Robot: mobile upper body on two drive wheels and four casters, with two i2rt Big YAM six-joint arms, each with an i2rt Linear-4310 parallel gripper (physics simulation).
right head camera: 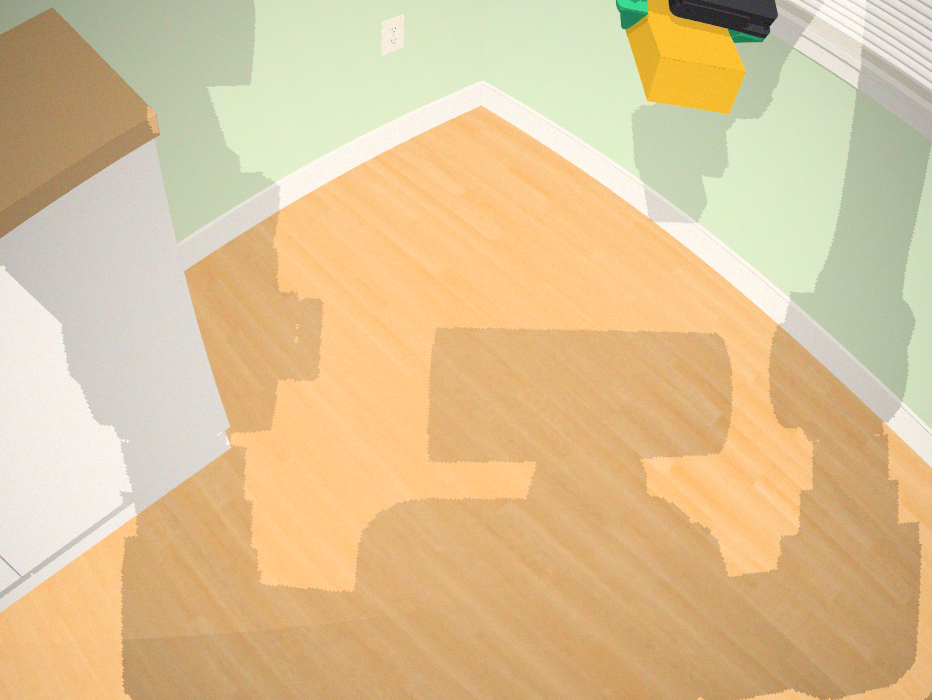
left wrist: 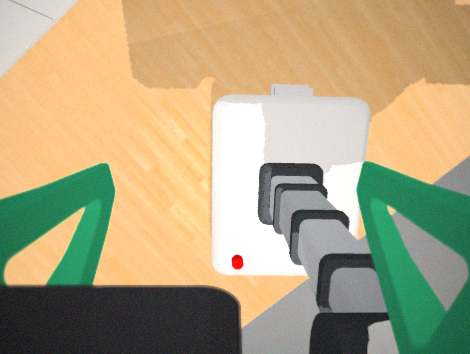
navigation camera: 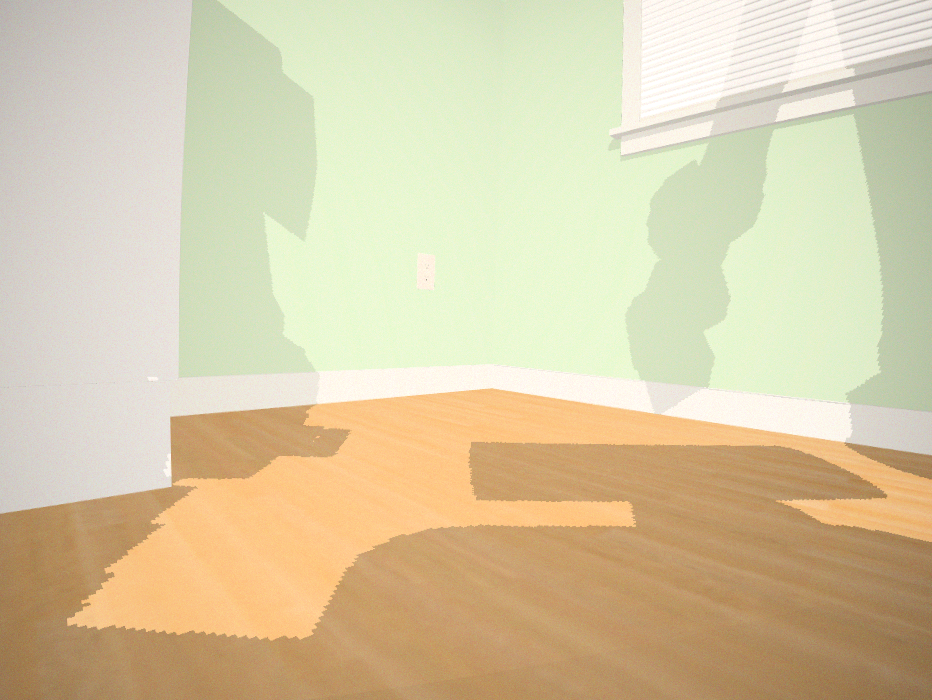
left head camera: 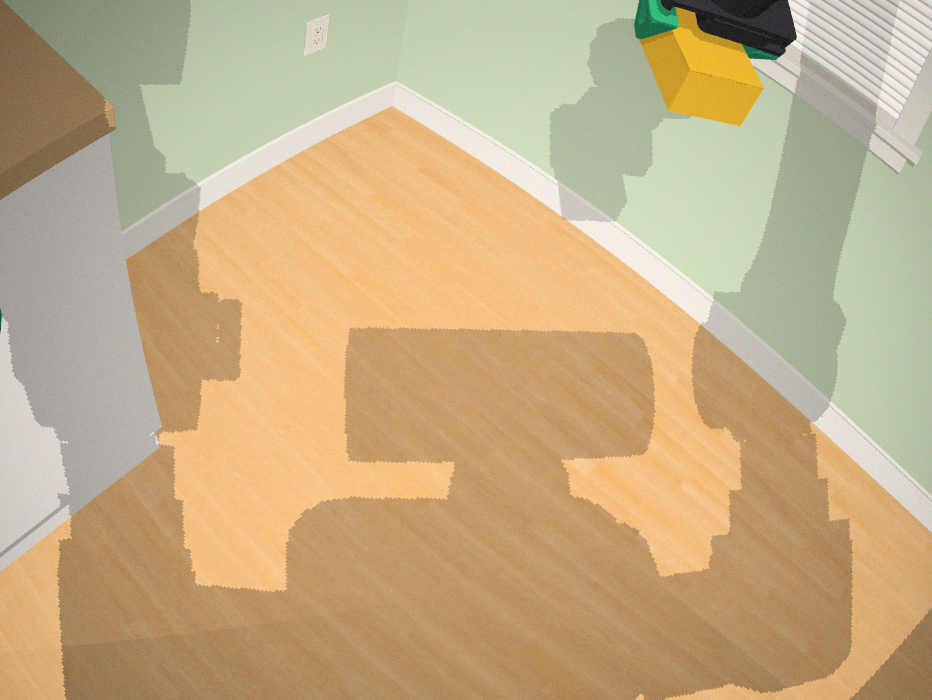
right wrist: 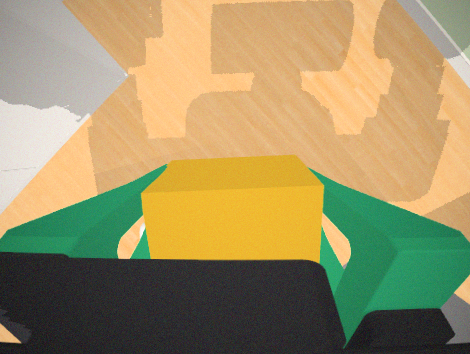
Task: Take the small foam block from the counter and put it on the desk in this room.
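Note:
The small foam block is yellow and box-shaped. My right gripper is shut on it, with a green finger at each side, and holds it in the air. In both head views it shows at the top right, in front of the green wall. My left gripper is open, its green fingers wide apart with nothing between them. A brown-topped counter with a light grey side stands at the left in the head views. A desk does not show clearly in any view.
The robot's white base shows below the left gripper. Green walls meet in a corner ahead, with a white baseboard. A window with blinds is at the upper right. A grey-white cabinet side stands at the left. Shadows lie on the wood floor.

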